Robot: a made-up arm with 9 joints. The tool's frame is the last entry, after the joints. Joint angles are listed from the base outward. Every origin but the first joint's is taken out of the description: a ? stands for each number. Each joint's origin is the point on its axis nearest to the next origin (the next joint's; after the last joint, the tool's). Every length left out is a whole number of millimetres.
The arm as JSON. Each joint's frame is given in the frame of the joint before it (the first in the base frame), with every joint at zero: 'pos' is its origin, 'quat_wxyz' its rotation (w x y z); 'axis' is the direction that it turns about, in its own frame. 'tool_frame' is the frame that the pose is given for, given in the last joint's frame.
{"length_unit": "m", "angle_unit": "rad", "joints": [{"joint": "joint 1", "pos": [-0.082, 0.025, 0.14], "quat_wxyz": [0.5, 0.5, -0.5, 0.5], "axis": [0.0, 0.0, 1.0]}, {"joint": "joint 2", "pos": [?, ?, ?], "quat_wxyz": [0.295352, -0.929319, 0.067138, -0.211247], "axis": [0.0, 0.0, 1.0]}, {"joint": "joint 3", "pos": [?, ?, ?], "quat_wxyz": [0.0, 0.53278, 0.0, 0.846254], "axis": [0.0, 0.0, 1.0]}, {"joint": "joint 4", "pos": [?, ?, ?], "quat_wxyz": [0.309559, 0.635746, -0.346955, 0.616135], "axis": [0.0, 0.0, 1.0]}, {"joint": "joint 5", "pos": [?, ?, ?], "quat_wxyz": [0.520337, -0.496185, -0.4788, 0.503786], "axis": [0.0, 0.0, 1.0]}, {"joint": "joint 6", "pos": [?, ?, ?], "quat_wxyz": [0.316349, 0.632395, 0.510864, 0.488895], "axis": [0.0, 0.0, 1.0]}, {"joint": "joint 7", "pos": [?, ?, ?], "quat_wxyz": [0.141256, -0.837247, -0.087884, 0.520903], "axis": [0.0, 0.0, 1.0]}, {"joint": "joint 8", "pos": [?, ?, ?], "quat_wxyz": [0.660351, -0.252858, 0.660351, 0.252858], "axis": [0.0, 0.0, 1.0]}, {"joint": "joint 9", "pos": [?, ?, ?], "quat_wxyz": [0.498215, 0.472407, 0.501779, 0.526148], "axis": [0.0, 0.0, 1.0]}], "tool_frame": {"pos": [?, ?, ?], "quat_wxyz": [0.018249, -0.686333, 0.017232, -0.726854]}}
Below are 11 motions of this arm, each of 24 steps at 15 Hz.
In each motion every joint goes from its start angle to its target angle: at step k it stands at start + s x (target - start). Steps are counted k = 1, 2, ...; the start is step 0. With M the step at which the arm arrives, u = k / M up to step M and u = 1 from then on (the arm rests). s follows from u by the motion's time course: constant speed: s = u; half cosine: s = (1 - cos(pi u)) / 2; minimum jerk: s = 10 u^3 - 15 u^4 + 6 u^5.
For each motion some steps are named. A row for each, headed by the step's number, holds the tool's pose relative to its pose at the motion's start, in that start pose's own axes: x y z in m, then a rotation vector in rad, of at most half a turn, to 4 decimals.
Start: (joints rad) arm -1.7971 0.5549 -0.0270 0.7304 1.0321 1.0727 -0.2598 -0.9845 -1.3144
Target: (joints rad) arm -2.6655 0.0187 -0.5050 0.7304 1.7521 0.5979 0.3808 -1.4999 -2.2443
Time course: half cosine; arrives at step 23
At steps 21, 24:
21: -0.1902 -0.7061 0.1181 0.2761 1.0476 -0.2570
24: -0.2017 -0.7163 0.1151 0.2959 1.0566 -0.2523

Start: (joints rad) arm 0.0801 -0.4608 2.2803 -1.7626 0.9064 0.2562 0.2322 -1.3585 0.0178
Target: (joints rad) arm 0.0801 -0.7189 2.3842 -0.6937 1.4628 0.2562 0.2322 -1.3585 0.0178
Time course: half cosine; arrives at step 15
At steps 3, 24:
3: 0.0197 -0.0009 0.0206 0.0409 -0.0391 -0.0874
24: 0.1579 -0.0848 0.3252 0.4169 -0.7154 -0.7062

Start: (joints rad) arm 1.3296 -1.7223 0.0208 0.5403 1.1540 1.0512 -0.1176 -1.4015 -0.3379
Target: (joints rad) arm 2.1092 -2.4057 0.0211 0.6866 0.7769 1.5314 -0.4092 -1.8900 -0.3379
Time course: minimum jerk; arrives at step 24
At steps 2, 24:
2: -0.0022 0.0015 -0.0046 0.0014 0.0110 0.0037
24: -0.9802 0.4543 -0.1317 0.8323 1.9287 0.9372

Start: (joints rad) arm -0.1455 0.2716 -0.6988 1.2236 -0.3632 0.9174 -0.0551 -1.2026 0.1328
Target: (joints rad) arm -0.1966 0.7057 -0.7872 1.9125 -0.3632 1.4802 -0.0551 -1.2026 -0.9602
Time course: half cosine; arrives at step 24
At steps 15, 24:
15: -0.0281 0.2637 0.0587 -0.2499 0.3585 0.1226
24: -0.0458 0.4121 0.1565 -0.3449 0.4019 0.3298

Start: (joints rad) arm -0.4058 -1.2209 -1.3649 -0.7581 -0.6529 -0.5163 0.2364 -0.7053 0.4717
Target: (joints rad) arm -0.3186 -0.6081 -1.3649 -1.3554 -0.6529 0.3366 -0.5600 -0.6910 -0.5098
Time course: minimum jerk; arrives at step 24
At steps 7, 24:
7: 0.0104 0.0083 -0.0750 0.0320 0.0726 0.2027
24: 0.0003 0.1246 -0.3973 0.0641 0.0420 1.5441

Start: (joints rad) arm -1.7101 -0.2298 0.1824 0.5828 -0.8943 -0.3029 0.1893 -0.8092 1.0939
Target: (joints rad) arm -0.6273 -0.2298 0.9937 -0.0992 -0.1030 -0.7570 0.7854 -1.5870 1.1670
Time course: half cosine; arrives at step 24
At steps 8, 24:
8: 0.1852 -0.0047 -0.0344 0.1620 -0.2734 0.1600
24: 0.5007 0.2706 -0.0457 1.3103 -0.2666 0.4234

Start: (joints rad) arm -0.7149 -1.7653 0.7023 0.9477 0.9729 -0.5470 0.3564 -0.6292 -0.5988
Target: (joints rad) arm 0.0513 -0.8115 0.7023 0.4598 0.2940 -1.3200 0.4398 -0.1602 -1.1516
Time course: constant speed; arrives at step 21
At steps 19, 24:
19: 0.3349 0.0100 0.0245 0.3753 -0.9035 -0.7375
24: 0.3636 0.0235 0.0297 0.4815 -0.9048 -0.8299

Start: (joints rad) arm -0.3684 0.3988 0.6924 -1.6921 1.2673 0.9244 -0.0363 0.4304 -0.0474
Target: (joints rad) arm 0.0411 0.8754 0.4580 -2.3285 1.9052 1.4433 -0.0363 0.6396 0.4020
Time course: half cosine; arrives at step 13
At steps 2, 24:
2: -0.0044 0.0234 0.0122 0.0722 0.0230 -0.0093
24: 0.0276 0.3414 0.4173 1.1228 0.4463 -0.3726

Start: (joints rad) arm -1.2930 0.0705 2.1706 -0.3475 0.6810 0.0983 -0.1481 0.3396 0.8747
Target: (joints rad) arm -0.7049 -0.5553 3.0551 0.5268 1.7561 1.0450 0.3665 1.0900 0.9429
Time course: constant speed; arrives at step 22
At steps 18, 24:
18: 0.4298 -0.1632 -0.3153 -0.0857 -0.5605 1.1647
24: 0.5541 -0.0687 -0.3758 0.0202 -0.7296 1.5079

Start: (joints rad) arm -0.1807 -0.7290 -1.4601 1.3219 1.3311 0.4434 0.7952 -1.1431 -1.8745
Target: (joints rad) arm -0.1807 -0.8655 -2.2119 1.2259 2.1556 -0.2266 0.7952 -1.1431 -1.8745
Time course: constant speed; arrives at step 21
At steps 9, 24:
9: 0.0771 -0.1235 -0.0938 0.2887 0.3794 0.4883
24: 0.1833 -0.1377 -0.2879 0.5602 1.1364 1.0920

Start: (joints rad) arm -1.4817 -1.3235 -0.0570 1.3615 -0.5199 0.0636 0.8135 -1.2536 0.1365
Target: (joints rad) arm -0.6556 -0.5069 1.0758 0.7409 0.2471 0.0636 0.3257 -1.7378 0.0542
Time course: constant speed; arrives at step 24
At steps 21, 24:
21: 0.6267 0.1296 0.5316 0.5222 -0.8362 0.1158
24: 0.6368 0.1174 0.6417 0.4787 -0.9809 0.1963

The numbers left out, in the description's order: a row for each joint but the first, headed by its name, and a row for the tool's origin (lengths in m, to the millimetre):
joint 2: 0.028 0.207 0.0
joint 3: -0.112 0.058 0.0
joint 4: 0.024 -0.065 0.0
joint 5: 0.178 -0.137 0.0
joint 6: 0.01 -0.39 0.0
joint 7: 0.168 0.339 0.0
joint 8: 0.047 -0.001 0.0
joint 9: 0.008 -0.023 0.0
tool: -0.024 0.075 0.0

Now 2 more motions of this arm.
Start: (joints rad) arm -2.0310 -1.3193 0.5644 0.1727 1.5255 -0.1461 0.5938 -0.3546 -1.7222
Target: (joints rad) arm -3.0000 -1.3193 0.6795 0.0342 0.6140 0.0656 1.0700 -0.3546 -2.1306
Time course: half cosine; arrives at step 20
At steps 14, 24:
14: -0.0403 0.2273 0.0594 -0.5354 0.3326 -0.7801
24: -0.0015 0.2971 0.0811 -0.7347 0.5323 -0.9505

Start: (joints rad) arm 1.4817 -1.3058 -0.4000 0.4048 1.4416 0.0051 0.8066 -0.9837 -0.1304
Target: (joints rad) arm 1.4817 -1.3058 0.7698 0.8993 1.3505 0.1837 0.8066 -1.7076 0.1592
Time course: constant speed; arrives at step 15
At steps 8, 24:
8: 0.1310 0.0094 -0.0291 0.0148 -0.2796 0.2276
24: 0.2305 0.0559 0.0192 0.0289 -0.4914 0.4375

